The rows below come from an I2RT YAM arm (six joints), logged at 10 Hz.
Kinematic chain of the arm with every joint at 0, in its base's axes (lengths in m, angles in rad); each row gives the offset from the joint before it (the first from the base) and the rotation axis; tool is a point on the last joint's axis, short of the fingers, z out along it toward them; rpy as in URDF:
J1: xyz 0 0 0.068 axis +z
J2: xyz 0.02 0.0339 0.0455 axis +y
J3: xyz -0.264 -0.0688 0 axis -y
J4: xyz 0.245 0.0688 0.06 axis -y
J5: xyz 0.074 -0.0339 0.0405 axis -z
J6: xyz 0.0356 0 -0.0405 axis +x
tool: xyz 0 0 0 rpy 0 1.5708 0
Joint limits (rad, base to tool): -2.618..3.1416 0..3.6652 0..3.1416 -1.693..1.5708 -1.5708..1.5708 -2.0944..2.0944
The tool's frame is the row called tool.
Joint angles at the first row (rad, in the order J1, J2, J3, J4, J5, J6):
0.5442 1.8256 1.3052 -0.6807 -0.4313 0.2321
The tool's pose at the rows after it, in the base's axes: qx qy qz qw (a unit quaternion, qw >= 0); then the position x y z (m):
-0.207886, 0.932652, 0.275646, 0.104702, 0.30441, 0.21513, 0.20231
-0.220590, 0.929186, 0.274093, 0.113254, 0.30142, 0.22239, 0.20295
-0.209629, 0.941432, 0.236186, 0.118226, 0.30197, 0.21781, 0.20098
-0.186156, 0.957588, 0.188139, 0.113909, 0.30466, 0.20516, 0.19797
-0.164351, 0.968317, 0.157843, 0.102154, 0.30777, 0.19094, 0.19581
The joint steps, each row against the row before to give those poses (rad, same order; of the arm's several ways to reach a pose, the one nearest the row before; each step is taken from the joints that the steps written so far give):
0.0305 0.0000 0.0000 0.0522 -0.0068 -0.0007
0.0217 -0.0001 0.0000 0.0183 0.0129 -0.0046
-0.0041 -0.0003 0.0000 -0.0263 0.0771 0.0011
-0.0248 0.0000 0.0000 -0.0530 0.0851 0.0039
-0.0336 0.0000 0.0001 -0.0508 0.0435 0.0003

